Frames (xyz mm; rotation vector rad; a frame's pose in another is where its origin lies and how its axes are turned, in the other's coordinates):
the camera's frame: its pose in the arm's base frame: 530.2 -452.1 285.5 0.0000 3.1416 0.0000
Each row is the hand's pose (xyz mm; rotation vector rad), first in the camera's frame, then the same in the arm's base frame.
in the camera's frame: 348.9 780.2 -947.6 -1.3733 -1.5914 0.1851
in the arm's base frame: 181.3 328.1 1233.1 0.1729 1.1177 1.2831
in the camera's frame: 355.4 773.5 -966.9 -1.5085 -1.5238 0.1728
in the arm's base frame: 174.8 321.4 1252.4 0.1623 1.0913 1.4169
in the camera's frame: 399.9 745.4 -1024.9 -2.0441 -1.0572 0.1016
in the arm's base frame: 130.3 293.3 1310.4 0.1010 1.0202 2.0325
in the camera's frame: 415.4 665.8 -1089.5 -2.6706 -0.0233 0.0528
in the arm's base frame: 114.8 213.7 1375.0 0.0601 0.7281 3.0380
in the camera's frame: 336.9 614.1 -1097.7 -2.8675 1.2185 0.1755
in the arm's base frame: 193.3 162.0 1383.2 -0.1429 -0.0267 -2.3348
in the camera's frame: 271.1 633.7 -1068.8 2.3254 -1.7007 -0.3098
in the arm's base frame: 259.1 181.6 1354.3 -0.2478 0.2842 -1.8600
